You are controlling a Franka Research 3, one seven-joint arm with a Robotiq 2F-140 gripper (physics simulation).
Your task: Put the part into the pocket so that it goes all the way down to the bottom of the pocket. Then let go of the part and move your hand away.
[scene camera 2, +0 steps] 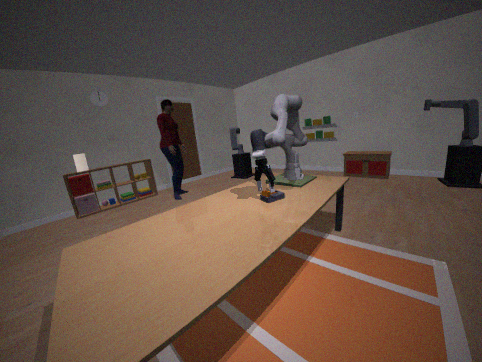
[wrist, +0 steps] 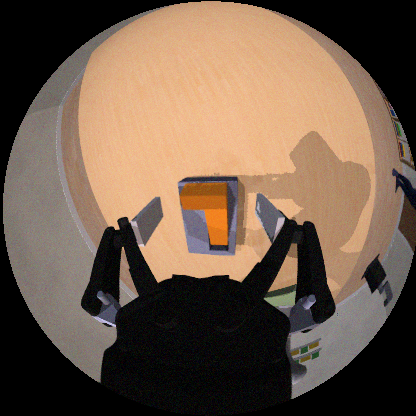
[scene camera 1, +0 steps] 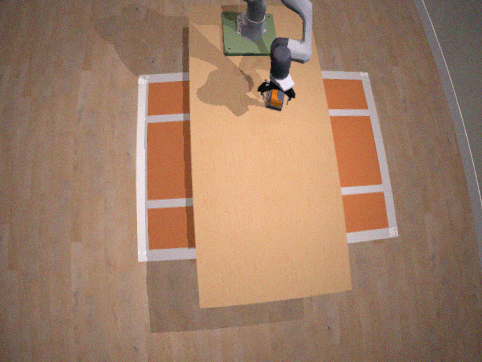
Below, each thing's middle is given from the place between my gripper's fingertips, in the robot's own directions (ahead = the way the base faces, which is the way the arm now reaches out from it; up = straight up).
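Labels:
The grey-blue pocket block (wrist: 195,228) is 4 cm behind my hand, 2 cm to the left of it and 4 cm below it. As for the orange L-shaped part (wrist: 211,196), I see my gripper 3 cm past it, 1 cm to the right of it and 3 cm above it.

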